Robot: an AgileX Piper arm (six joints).
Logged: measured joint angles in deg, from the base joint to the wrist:
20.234 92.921 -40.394 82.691 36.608 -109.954
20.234 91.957 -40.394 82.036 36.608 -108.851
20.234 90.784 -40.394 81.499 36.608 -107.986
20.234 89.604 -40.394 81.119 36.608 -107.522
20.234 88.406 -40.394 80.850 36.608 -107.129
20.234 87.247 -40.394 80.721 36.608 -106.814
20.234 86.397 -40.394 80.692 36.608 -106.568
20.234 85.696 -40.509 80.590 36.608 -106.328
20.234 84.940 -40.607 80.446 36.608 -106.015
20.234 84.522 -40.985 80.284 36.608 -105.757
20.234 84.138 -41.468 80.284 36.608 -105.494
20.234 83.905 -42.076 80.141 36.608 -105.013
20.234 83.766 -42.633 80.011 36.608 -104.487
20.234 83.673 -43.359 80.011 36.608 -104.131
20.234 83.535 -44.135 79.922 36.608 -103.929
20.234 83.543 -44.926 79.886 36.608 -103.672
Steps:
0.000 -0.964 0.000 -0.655 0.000 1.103
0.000 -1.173 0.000 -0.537 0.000 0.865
0.000 -1.180 0.000 -0.380 0.000 0.464
0.000 -1.198 0.000 -0.269 0.000 0.393
0.000 -1.159 0.000 -0.129 0.000 0.315
0.000 -0.850 0.000 -0.029 0.000 0.246
0.000 -0.701 -0.115 -0.102 0.000 0.240
0.000 -0.756 -0.098 -0.144 0.000 0.313
0.000 -0.418 -0.378 -0.162 0.000 0.258
0.000 -0.384 -0.483 0.000 0.000 0.263
0.000 -0.233 -0.608 -0.143 0.000 0.481
0.000 -0.139 -0.557 -0.130 0.000 0.526
0.000 -0.093 -0.726 0.000 0.000 0.356
0.000 -0.138 -0.776 -0.089 0.000 0.202
0.000 0.008 -0.791 -0.036 0.000 0.257

